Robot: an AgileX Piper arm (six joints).
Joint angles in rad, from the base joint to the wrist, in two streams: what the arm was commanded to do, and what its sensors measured. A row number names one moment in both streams.
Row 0, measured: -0.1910, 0.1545, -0.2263, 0.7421, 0.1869, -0.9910
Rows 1 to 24, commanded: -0.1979, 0.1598, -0.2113, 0.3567, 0.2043, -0.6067; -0.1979, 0.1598, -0.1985, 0.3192, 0.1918, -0.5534; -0.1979, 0.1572, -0.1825, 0.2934, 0.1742, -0.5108; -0.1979, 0.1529, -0.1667, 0.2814, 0.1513, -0.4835; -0.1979, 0.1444, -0.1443, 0.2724, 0.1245, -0.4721; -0.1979, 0.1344, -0.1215, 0.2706, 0.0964, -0.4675; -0.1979, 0.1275, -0.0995, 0.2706, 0.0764, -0.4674; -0.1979, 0.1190, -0.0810, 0.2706, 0.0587, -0.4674; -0.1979, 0.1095, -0.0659, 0.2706, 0.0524, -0.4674; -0.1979, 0.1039, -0.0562, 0.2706, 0.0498, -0.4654; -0.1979, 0.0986, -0.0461, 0.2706, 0.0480, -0.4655; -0.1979, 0.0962, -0.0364, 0.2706, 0.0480, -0.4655; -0.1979, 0.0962, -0.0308, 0.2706, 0.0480, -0.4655; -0.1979, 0.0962, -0.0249, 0.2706, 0.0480, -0.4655; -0.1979, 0.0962, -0.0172, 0.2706, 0.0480, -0.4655; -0.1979, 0.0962, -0.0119, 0.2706, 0.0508, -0.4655; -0.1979, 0.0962, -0.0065, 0.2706, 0.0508, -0.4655; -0.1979, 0.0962, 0.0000, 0.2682, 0.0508, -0.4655; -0.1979, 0.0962, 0.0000, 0.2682, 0.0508, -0.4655; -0.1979, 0.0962, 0.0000, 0.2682, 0.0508, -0.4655; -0.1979, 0.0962, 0.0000, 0.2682, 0.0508, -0.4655; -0.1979, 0.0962, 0.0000, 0.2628, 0.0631, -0.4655; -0.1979, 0.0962, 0.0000, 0.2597, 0.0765, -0.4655; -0.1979, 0.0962, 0.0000, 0.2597, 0.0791, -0.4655
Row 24, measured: -0.1910, 0.0992, -0.0031, 0.2760, 0.0657, -0.4698
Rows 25 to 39, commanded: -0.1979, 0.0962, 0.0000, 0.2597, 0.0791, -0.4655; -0.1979, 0.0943, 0.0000, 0.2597, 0.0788, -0.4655; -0.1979, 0.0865, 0.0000, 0.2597, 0.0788, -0.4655; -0.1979, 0.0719, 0.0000, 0.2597, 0.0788, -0.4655; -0.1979, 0.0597, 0.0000, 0.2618, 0.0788, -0.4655; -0.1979, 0.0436, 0.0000, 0.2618, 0.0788, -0.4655; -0.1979, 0.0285, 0.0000, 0.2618, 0.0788, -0.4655; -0.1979, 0.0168, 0.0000, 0.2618, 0.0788, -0.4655; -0.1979, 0.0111, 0.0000, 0.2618, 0.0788, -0.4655; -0.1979, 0.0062, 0.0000, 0.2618, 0.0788, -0.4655; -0.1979, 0.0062, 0.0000, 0.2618, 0.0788, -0.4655; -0.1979, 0.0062, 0.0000, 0.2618, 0.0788, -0.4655; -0.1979, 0.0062, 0.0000, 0.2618, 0.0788, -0.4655; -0.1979, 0.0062, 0.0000, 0.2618, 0.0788, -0.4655; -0.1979, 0.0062, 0.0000, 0.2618, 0.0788, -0.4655
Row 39, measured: -0.1910, 0.0122, -0.0031, 0.2719, 0.0791, -0.4698
